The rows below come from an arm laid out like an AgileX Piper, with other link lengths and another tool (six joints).
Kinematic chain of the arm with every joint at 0, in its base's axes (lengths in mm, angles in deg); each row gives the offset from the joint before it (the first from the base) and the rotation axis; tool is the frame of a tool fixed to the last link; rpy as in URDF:
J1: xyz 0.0 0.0 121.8 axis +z
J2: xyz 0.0 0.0 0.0 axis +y
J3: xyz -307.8 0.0 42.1 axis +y
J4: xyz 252.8 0.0 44.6 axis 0.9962 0 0.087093
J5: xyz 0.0 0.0 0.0 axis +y
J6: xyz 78.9 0.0 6.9 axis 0.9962 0 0.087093
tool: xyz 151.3 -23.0 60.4 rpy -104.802 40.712 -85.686
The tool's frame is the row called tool.
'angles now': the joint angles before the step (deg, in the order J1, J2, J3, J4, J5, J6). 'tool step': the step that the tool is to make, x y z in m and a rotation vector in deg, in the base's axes. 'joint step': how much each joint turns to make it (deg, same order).
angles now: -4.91, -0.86, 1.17, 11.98, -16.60, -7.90
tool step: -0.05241, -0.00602, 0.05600, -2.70, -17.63, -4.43
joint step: -0.02, 0.00, 0.00, -0.36, -18.30, -1.30
